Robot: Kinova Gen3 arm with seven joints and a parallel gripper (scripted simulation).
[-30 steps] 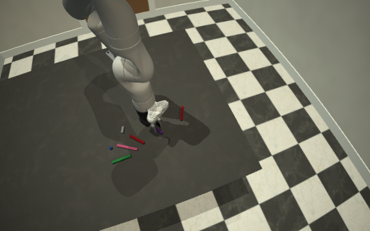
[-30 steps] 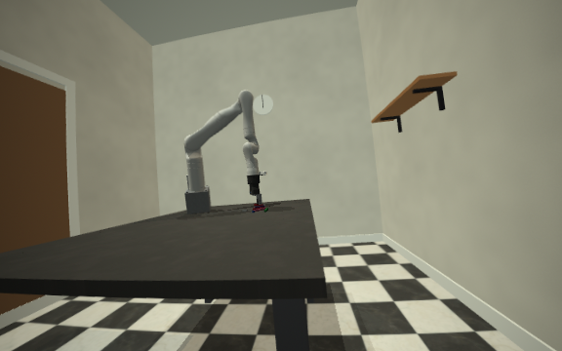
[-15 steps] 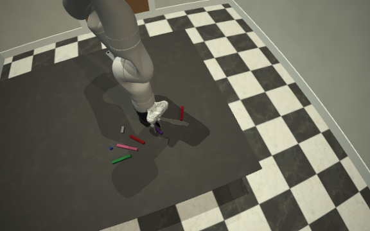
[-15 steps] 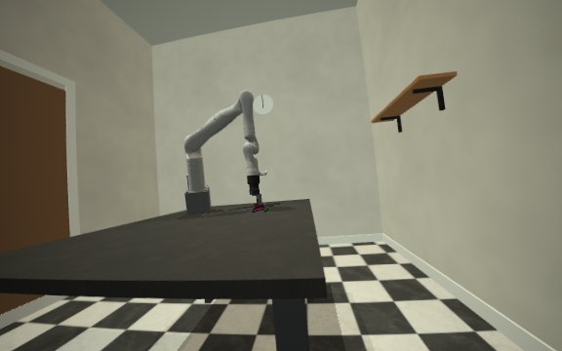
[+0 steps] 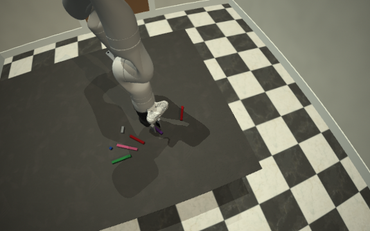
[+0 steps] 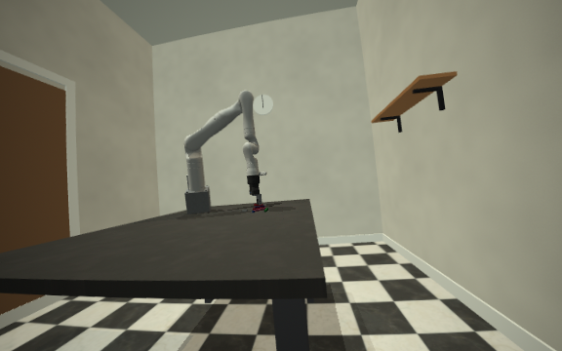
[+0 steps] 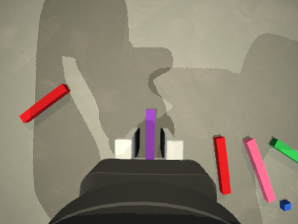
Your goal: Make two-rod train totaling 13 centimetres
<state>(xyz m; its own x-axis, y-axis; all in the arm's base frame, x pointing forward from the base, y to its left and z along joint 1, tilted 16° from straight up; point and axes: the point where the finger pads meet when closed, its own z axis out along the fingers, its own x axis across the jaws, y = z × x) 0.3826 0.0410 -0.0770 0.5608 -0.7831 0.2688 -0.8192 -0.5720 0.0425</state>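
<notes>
Right now my hand is 3 cm above the purple rod. Round my hand: green rod (17 cm to the right, 8 cm ahead, 3 cm below); short grey rod (14 cm to the right, 4 cm behind, 3 cm below); pink rod (14 cm to the right, 4 cm ahead, 3 cm below).
</notes>
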